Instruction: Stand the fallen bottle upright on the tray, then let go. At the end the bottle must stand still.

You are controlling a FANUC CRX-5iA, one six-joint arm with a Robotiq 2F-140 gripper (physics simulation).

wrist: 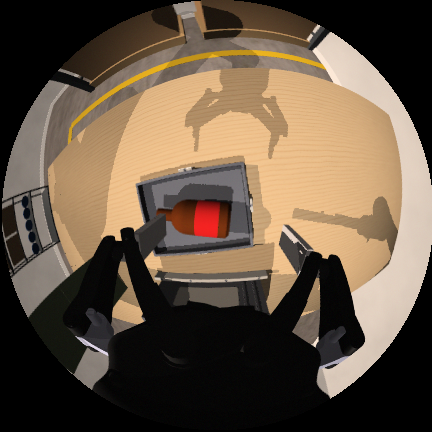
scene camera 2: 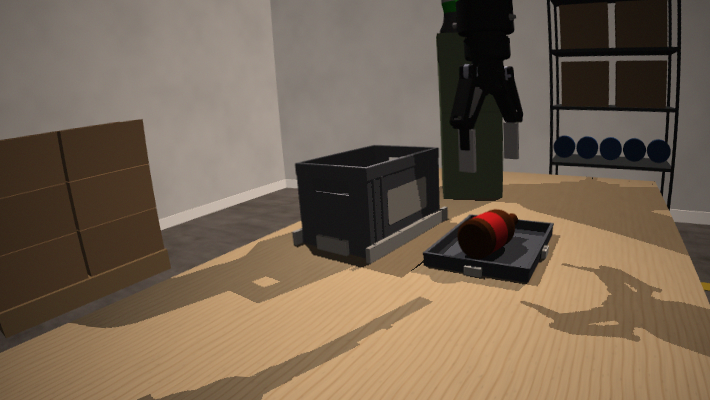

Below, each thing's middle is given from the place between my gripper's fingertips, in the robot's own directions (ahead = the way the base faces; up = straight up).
Labels:
Right now the brown bottle (scene camera 2: 478, 237) is 70 mm behind my hand, 20 mm to the right of it and 140 mm below it. Also, from my hand: dark bin (scene camera 2: 359, 195): 70 mm behind, 290 mm to the right, 90 mm below; grey rail (scene camera 2: 374, 252): 60 mm behind, 190 mm to the right, 160 mm below.

